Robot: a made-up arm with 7 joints. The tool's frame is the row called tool.
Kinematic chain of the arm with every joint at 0, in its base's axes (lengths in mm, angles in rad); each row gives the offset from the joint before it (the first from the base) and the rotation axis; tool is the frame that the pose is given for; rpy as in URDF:
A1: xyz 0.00 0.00 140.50 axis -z
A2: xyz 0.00 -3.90 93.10 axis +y
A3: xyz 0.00 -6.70 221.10 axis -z
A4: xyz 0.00 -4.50 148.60 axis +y
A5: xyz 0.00 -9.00 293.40 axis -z
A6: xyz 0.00 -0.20 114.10 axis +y
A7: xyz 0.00 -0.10 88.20 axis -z
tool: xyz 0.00 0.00 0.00 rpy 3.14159 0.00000 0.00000
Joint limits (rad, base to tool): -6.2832..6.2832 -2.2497..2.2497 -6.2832..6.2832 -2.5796..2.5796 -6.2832..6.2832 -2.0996..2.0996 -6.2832..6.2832
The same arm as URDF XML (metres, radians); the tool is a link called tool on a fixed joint. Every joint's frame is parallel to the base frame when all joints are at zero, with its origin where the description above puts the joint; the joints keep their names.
<robot name="arm">
  <link name="base"/>
  <link name="link1"/>
  <link name="link2"/>
  <link name="link3"/>
  <link name="link4"/>
  <link name="link5"/>
  <link name="link6"/>
  <link name="link7"/>
  <link name="tool"/>
  <joint name="A1" type="revolute">
    <parent link="base"/>
    <child link="link1"/>
    <origin xyz="0.0000 0.0000 0.1405" rpy="0.0000 0.0000 0.0000"/>
    <axis xyz="0 0 -1"/>
    <limit lower="-6.2832" upper="6.2832"/>
  </joint>
  <joint name="A2" type="revolute">
    <parent link="link1"/>
    <child link="link2"/>
    <origin xyz="0.0000 -0.0039 0.0931" rpy="0.0000 0.0000 0.0000"/>
    <axis xyz="0 1 0"/>
    <limit lower="-2.2497" upper="2.2497"/>
  </joint>
  <joint name="A3" type="revolute">
    <parent link="link2"/>
    <child link="link3"/>
    <origin xyz="0.0000 -0.0067 0.2211" rpy="0.0000 0.0000 0.0000"/>
    <axis xyz="0 0 -1"/>
    <limit lower="-6.2832" upper="6.2832"/>
  </joint>
  <joint name="A4" type="revolute">
    <parent link="link3"/>
    <child link="link4"/>
    <origin xyz="0.0000 -0.0045 0.1486" rpy="0.0000 0.0000 0.0000"/>
    <axis xyz="0 1 0"/>
    <limit lower="-2.5796" upper="2.5796"/>
  </joint>
  <joint name="A5" type="revolute">
    <parent link="link4"/>
    <child link="link5"/>
    <origin xyz="0.0000 -0.0090 0.2934" rpy="0.0000 0.0000 0.0000"/>
    <axis xyz="0 0 -1"/>
    <limit lower="-6.2832" upper="6.2832"/>
  </joint>
  <joint name="A6" type="revolute">
    <parent link="link5"/>
    <child link="link6"/>
    <origin xyz="0.0000 -0.0002 0.1141" rpy="0.0000 0.0000 0.0000"/>
    <axis xyz="0 1 0"/>
    <limit lower="-2.0996" upper="2.0996"/>
  </joint>
  <joint name="A7" type="revolute">
    <parent link="link6"/>
    <child link="link7"/>
    <origin xyz="0.0000 -0.0001 0.0882" rpy="0.0000 0.0000 0.0000"/>
    <axis xyz="0 0 -1"/>
    <limit lower="-6.2832" upper="6.2832"/>
  </joint>
  <joint name="tool_fixed" type="fixed">
    <parent link="link7"/>
    <child link="tool"/>
    <origin xyz="0.0000 0.0000 0.0000" rpy="3.1416 0.0000 0.0000"/>
  </joint>
</robot>

